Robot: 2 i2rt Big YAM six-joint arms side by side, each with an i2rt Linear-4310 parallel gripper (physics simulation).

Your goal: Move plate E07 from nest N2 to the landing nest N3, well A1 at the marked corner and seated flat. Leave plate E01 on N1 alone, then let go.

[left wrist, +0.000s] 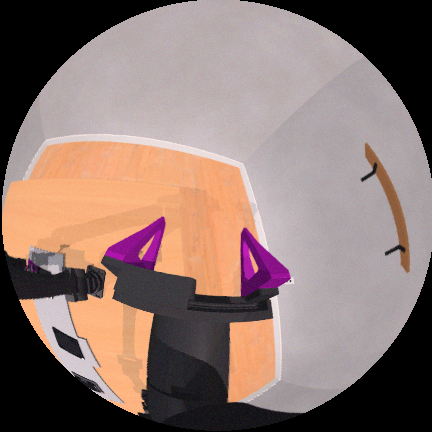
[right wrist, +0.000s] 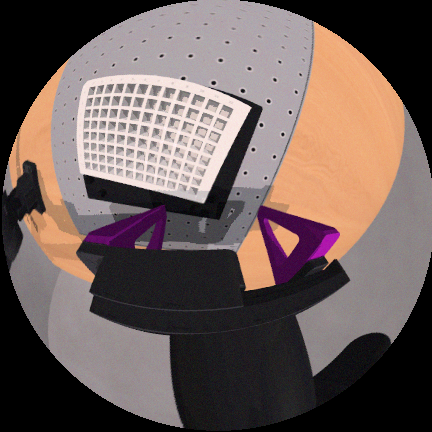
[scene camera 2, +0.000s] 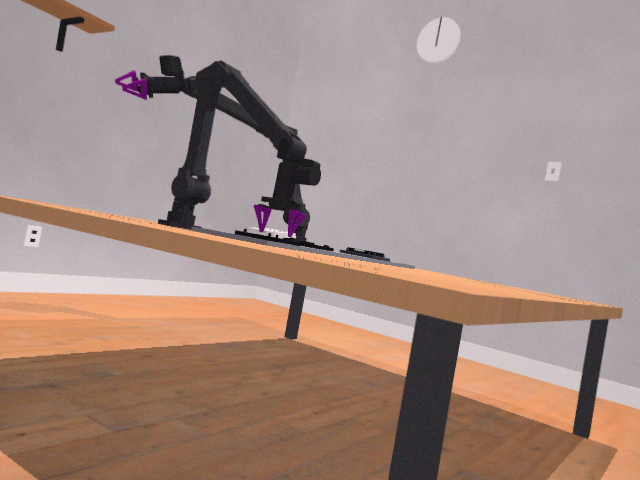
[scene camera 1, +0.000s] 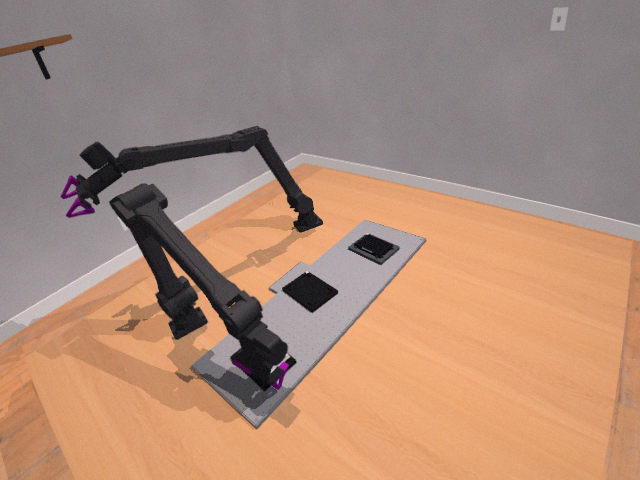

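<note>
A white gridded plate [right wrist: 150,130] [scene camera 1: 289,357] lies on a black nest [right wrist: 120,195] at the near end of the board; the right arm mostly hides it in scene camera 1. A flat black nest [scene camera 1: 310,291] [left wrist: 68,342] with no white plate on it is in the middle. A black ribbed item sits on a dark grey base [scene camera 1: 381,259] at the far end. Plate and nest labels are not readable. My right gripper [scene camera 1: 260,378] [scene camera 2: 276,233] [right wrist: 213,210] is open, pointing down near the white plate, nothing between its fingers. My left gripper [scene camera 1: 65,206] [scene camera 2: 119,84] [left wrist: 203,225] is open and empty, high up.
The long grey perforated board [scene camera 1: 330,330] [right wrist: 220,40] lies on the wooden table [scene camera 1: 491,335] [scene camera 2: 465,304]. A small grey tab [scene camera 1: 289,276] juts from its side by the middle nest. A wall shelf [scene camera 1: 36,44] [left wrist: 395,210] hangs beyond the left gripper.
</note>
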